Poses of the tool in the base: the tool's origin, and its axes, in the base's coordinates. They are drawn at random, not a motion.
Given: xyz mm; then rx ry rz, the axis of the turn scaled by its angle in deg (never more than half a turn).
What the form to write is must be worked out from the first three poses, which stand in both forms.
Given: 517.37 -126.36 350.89 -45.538 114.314 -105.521
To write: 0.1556 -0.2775 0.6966 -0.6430 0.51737 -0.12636 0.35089
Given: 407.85 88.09 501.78 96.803 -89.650 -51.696
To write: 0.3280 0.6453 -0.5977 -0.3446 0.40785 0.08809 0.50178
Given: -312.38 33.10 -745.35 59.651 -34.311 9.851
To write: 0.8216 0.4892 -0.2814 0.0808 -0.31238 0.03310 -0.74535
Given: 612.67 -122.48 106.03 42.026 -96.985 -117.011
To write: 0.1935 0.2615 -0.6034 -0.7280 0.61267 -0.12248 0.10603
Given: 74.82 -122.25 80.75 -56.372 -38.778 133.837
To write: 0.2562 -0.3625 -0.2494 0.8607 0.07482 -0.12225 0.08075
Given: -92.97 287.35 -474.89 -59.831 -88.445 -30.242
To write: 0.5665 -0.4442 -0.6567 -0.2245 -0.09297 0.28735 -0.47489
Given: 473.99 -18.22 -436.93 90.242 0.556 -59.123
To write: 0.5886 0.6762 0.0042 -0.4430 0.47399 -0.01822 -0.43693
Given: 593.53 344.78 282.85 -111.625 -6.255 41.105
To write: 0.5067 -0.8079 -0.0453 0.2975 0.59353 0.34478 0.28285
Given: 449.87 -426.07 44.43 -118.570 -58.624 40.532
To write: 0.3556 -0.8011 -0.3961 0.2738 0.44987 -0.42607 0.04443
